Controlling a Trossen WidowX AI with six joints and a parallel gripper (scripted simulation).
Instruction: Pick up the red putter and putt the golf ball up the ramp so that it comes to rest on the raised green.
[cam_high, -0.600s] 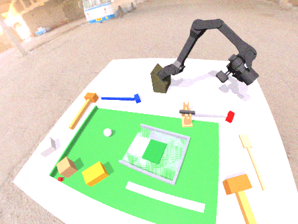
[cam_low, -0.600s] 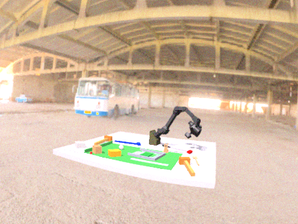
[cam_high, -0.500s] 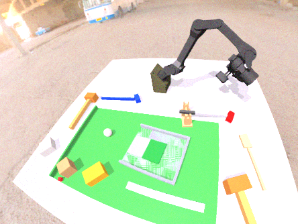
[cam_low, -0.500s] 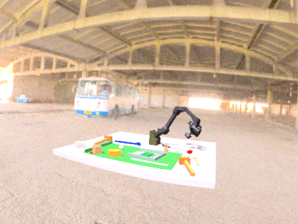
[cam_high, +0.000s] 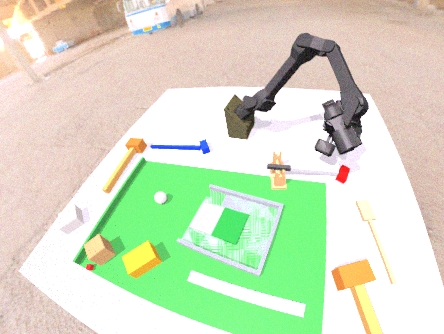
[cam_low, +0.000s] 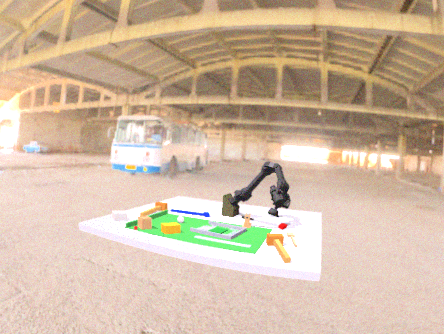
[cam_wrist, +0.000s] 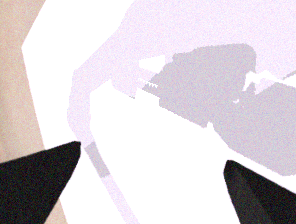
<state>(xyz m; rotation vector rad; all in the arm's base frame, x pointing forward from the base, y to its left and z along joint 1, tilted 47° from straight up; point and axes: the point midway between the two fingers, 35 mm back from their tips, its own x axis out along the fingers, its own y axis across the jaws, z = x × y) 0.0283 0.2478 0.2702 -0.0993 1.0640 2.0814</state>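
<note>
Now: gripper tip 170 mm short of the red putter, 50 mm to the left of it and 50 mm above it. Round my gripper tip: white strip 590 mm ahead, 130 mm to the right, 70 mm below; wooden stand 200 mm ahead, 160 mm to the right, 40 mm below; cream paddle 300 mm ahead, 160 mm to the left, 70 mm below.
</note>
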